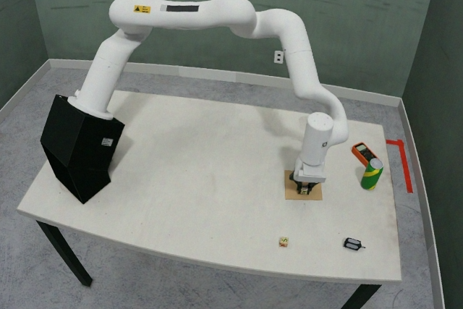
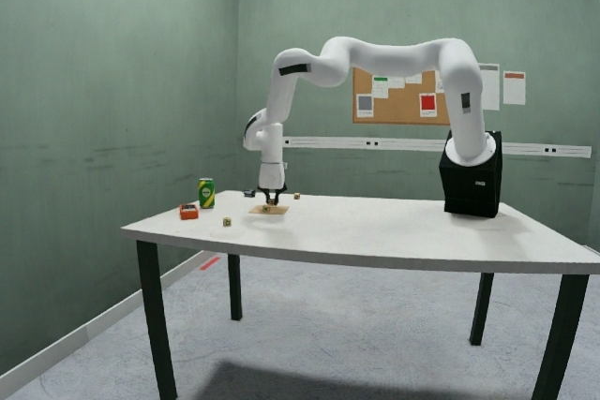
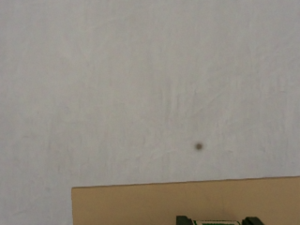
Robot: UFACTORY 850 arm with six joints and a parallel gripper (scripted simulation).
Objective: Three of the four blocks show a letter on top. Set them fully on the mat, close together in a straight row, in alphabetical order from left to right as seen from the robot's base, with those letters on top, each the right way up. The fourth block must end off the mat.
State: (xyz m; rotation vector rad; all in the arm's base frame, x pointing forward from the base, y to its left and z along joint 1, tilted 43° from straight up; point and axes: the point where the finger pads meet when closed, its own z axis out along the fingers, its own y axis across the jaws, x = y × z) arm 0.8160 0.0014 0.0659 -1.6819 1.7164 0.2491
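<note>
My hand is 4 cm to the right of the tan mat and 3 cm above it. The rest, counted from my hand: yellow can (26 cm ahead, 10 cm to the left, 3 cm above); orange multimeter (25 cm ahead, 24 cm to the left, 2 cm below); small black object (21 cm ahead, 20 cm to the right, 2 cm below).
</note>
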